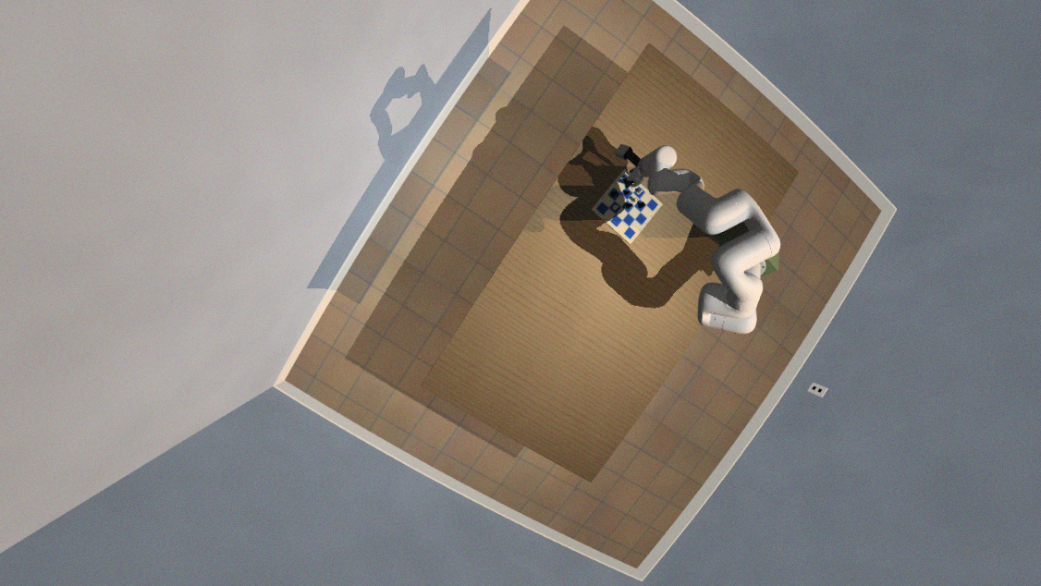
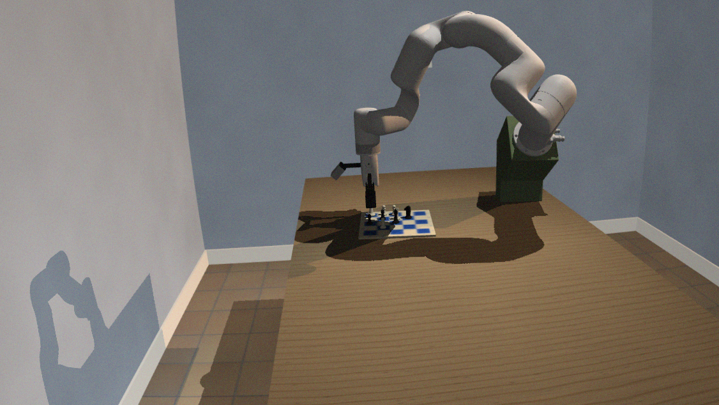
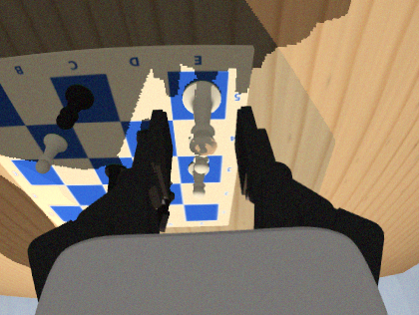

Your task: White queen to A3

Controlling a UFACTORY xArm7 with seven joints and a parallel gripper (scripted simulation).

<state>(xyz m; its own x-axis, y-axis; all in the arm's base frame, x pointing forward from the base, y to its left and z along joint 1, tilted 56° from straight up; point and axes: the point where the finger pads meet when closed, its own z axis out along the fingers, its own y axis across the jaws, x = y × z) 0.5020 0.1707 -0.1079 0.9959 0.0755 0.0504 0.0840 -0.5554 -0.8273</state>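
My hand is 3 cm above the white queen. From my hand the other things lie so: black knight 12 cm behind, 3 cm to the left, 4 cm below; chessboard 8 cm behind, 7 cm to the left, 5 cm below.
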